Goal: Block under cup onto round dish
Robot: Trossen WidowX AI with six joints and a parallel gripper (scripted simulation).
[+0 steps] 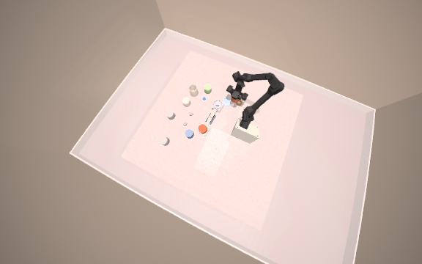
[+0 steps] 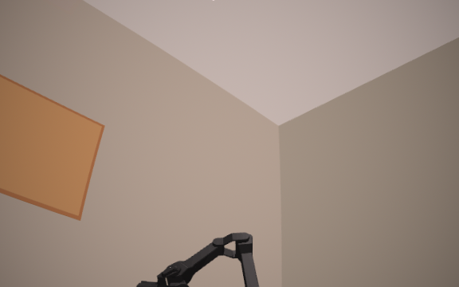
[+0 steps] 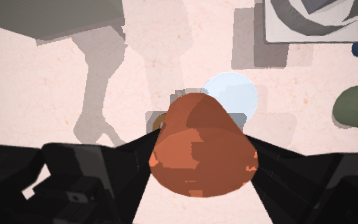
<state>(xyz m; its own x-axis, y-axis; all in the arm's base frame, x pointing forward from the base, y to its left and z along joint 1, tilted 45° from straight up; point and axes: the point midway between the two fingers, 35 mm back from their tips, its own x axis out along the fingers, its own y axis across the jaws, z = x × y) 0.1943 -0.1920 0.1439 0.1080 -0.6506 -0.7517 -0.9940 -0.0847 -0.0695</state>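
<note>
Right now my gripper tip is 140 mm to the right of the grey block and 100 mm short of it. Round my gripper tip: green cup 280 mm ahead, 50 mm below, 10 mm to the left; then balance 260 mm to the left, 100 mm ahead, 60 mm below; then pale blue round dish 80 mm below, 60 mm ahead, 20 mm to the left.
</note>
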